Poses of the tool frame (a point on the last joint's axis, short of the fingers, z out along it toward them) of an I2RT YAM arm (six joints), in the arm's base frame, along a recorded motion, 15 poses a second.
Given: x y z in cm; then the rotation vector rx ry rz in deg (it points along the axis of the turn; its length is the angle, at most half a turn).
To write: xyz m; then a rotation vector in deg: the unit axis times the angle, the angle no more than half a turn. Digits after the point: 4 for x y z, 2 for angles.
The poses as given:
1: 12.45 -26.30 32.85 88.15 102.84 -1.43
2: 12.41 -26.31 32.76 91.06 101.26 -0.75
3: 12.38 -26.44 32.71 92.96 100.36 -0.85
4: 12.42 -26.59 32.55 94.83 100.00 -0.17
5: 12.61 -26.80 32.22 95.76 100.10 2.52
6: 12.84 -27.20 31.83 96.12 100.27 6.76
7: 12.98 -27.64 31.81 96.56 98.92 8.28
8: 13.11 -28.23 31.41 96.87 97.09 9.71
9: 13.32 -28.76 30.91 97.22 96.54 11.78
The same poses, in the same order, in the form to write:
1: 0.1245 -0.2630 0.3285 88.15 102.84 -1.43
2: 0.1241 -0.2631 0.3276 91.06 101.26 -0.75
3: 0.1238 -0.2644 0.3271 92.96 100.36 -0.85
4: 0.1242 -0.2659 0.3255 94.83 100.00 -0.17
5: 0.1261 -0.2680 0.3222 95.76 100.10 2.52
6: 0.1284 -0.2720 0.3183 96.12 100.27 6.76
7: 0.1298 -0.2764 0.3181 96.56 98.92 8.28
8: 0.1311 -0.2823 0.3141 96.87 97.09 9.71
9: 0.1332 -0.2876 0.3091 97.22 96.54 11.78
